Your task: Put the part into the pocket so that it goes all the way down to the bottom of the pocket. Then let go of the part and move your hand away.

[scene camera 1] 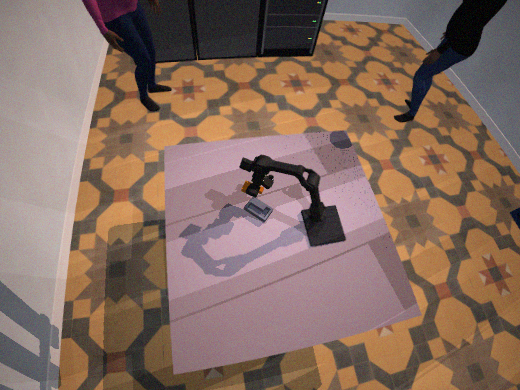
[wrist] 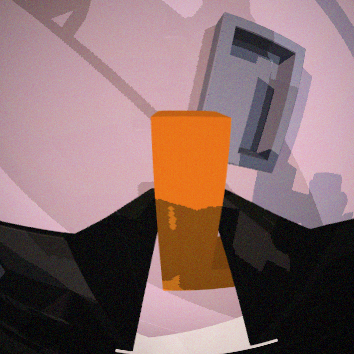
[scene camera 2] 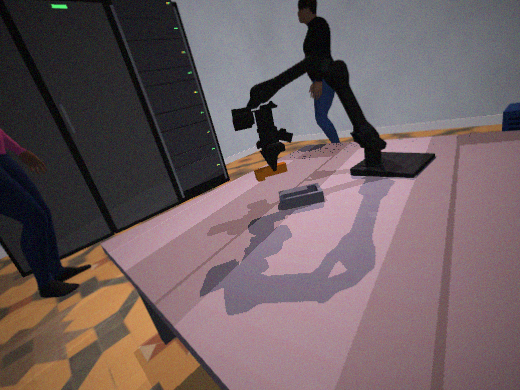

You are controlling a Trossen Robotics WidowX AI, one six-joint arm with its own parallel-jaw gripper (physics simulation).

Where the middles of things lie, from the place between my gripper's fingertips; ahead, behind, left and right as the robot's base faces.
The orange part (wrist: 190,148) lies 2 cm ahead of my hand and 1 cm to the right of it. Round my hand: grey pocket block (wrist: 252,75) 1 cm ahead, 9 cm to the left, 9 cm below.
